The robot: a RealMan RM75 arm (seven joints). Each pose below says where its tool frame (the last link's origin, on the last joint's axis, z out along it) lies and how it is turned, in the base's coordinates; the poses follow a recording.
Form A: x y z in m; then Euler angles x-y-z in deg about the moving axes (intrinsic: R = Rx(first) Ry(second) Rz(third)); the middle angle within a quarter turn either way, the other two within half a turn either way.
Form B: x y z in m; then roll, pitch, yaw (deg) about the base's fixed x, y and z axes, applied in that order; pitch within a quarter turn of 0, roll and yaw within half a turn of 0. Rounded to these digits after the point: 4 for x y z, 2 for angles.
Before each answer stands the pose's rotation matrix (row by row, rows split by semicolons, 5 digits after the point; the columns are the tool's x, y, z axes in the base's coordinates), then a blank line. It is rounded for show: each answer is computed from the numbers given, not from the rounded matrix.
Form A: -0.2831, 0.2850, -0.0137, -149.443, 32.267, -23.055
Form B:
0.77803 0.33114 0.53387; 0.08749 -0.89864 0.42988; 0.62210 -0.28775 -0.72814

-0.2831, 0.2850, -0.0137, -158.44, -38.47, 6.42
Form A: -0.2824, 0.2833, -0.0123, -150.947, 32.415, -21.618
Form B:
0.78481 0.31101 0.53605; 0.08005 -0.90859 0.40995; 0.61455 -0.27882 -0.73796

-0.2824, 0.2833, -0.0123, -159.30, -37.92, 5.82
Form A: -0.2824, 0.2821, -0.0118, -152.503, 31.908, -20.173
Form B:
0.79682 0.29275 0.52856; 0.07683 -0.91678 0.39194; 0.59931 -0.27169 -0.75300

-0.2824, 0.2821, -0.0118, -160.16, -36.82, 5.51
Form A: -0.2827, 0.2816, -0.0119, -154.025, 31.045, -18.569
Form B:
0.81216 0.27283 0.51571; 0.07217 -0.92411 0.37524; 0.57895 -0.26754 -0.77022

-0.2827, 0.2816, -0.0119, -160.84, -35.38, 5.08
